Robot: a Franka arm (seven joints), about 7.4 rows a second.
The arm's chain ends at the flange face. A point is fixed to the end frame.
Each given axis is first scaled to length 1.
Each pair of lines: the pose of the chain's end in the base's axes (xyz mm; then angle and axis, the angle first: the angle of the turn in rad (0 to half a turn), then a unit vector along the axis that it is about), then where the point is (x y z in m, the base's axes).
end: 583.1, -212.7, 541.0, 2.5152, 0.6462, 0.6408, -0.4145
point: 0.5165 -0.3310 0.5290
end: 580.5, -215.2, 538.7, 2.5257, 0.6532, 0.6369, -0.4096
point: 0.5123 -0.3324 0.5246
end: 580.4, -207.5, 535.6, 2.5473, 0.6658, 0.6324, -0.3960
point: 0.5100 -0.3227 0.5166
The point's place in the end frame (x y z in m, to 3 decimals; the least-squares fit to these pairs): -0.046 -0.057 0.115
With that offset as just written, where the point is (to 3 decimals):
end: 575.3, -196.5, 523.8, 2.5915, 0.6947, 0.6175, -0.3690
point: 0.500 -0.306 0.495
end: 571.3, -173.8, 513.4, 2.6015, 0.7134, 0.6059, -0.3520
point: 0.493 -0.280 0.479
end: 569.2, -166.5, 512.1, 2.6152, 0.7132, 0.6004, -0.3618
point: 0.489 -0.272 0.479
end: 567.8, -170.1, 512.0, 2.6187, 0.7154, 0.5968, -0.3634
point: 0.486 -0.275 0.479
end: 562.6, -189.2, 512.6, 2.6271, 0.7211, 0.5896, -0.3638
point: 0.479 -0.292 0.480
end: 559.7, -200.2, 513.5, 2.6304, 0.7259, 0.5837, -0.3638
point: 0.475 -0.302 0.480
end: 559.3, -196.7, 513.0, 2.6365, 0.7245, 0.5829, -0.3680
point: 0.474 -0.298 0.480
